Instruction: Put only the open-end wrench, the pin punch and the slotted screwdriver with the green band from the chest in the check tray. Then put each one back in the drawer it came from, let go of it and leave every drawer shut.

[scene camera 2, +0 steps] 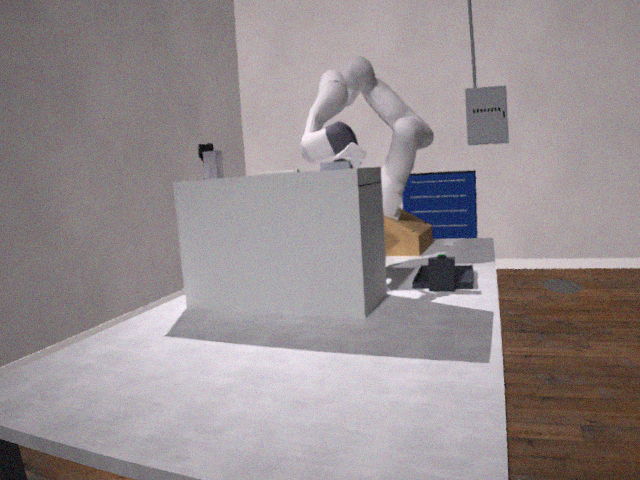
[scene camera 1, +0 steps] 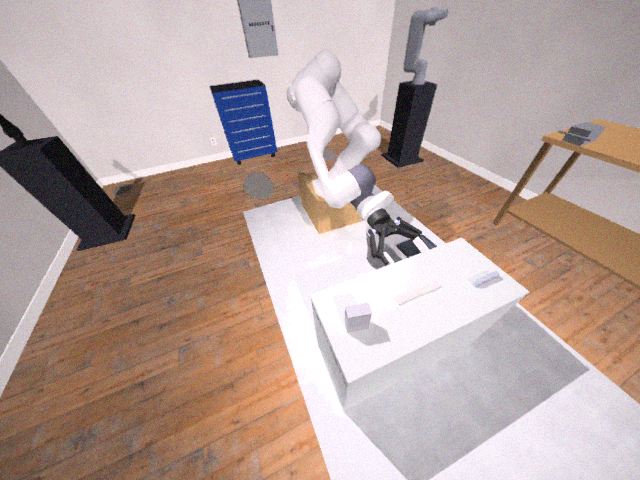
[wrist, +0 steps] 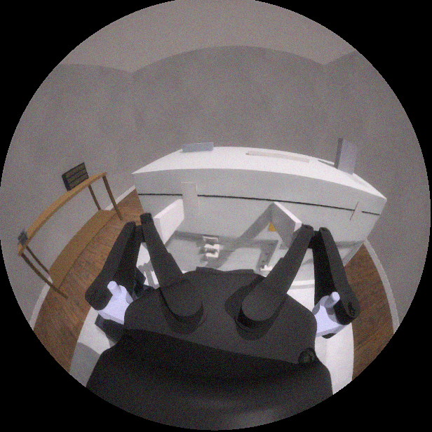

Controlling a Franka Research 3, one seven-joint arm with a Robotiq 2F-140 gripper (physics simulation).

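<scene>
The white chest (scene camera 1: 382, 356) (scene camera 2: 273, 242) (wrist: 225, 179) stands on the white table. Its front shows in the wrist view, with small pale handles (wrist: 211, 250) and a yellow label (wrist: 272, 227) partly hidden by a finger. I see no drawer clearly pulled out, but the lower front is partly covered. My gripper (scene camera 1: 408, 254) (wrist: 226, 209) is open and empty, in front of the chest front; the chest hides it in the second scene view. The dark check tray (scene camera 1: 408, 248) (scene camera 2: 465, 277) lies on the table beside the chest. The wrench, punch and screwdriver cannot be made out.
On the chest top are a grey-lilac box (scene camera 1: 357, 317) (scene camera 2: 211, 164) (wrist: 345, 156), a pale flat bar (scene camera 1: 418, 292) (wrist: 278, 156) and a small bluish piece (scene camera 1: 485, 279) (scene camera 2: 336, 164) (wrist: 198, 147). A dark block (scene camera 2: 442, 273) with a green spot on top stands by the tray.
</scene>
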